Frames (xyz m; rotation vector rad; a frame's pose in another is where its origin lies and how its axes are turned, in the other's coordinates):
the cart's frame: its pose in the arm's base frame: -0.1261 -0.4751 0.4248 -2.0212 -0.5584 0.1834
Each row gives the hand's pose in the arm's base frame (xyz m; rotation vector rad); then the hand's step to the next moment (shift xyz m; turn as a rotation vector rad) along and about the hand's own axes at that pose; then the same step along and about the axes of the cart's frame.
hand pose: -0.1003 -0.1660 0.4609 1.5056 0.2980 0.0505
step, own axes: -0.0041 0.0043 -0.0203 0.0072 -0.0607 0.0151
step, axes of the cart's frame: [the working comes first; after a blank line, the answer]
step, axes of the arm's base frame: -0.0079 0.0192 0.0042 0.0012 -0.0175 -0.0605

0.0023 -0.0138 0.0159 -0.0132 0.0595 0.0158
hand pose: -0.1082 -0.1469 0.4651 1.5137 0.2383 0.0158
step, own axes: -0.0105 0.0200 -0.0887 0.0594 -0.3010 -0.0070
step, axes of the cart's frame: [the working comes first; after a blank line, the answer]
step, axes of the arm's base frame: -0.0222 0.0870 0.0179 0.0155 -0.0023 -0.3065

0.0222 -0.0573 0.0678 -0.0187 0.2697 0.1452
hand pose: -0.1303 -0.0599 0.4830 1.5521 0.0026 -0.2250
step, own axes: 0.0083 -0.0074 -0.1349 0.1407 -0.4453 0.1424
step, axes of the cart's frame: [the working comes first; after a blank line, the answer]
step, axes of the arm's base frame: 0.0259 0.1323 -0.0116 0.0533 -0.1620 -0.4575

0.0825 -0.0353 0.1013 -0.0741 0.4758 0.0805
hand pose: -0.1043 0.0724 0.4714 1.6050 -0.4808 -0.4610
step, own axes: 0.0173 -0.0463 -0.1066 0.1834 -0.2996 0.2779
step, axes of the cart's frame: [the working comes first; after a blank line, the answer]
step, axes of the arm's base frame: 0.0756 0.0818 -0.0374 0.0077 -0.3089 -0.3242

0.1005 0.0226 0.0566 -0.1683 0.4061 -0.0859
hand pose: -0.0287 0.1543 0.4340 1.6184 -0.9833 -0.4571
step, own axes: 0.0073 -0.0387 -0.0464 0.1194 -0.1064 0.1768
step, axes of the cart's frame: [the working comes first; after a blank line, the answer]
step, axes of the arm's base frame: 0.0521 0.0233 -0.0211 -0.0235 -0.2004 -0.1271

0.0545 0.0249 0.0105 -0.1257 0.1829 -0.0870
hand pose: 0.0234 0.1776 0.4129 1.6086 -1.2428 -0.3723
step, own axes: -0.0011 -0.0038 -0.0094 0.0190 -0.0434 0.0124
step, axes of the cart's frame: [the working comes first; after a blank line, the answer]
step, axes of the arm's base frame: 0.0085 0.0056 0.0005 0.0219 -0.0252 -0.0358

0.0101 0.0000 0.0012 0.0041 0.0478 -0.0099
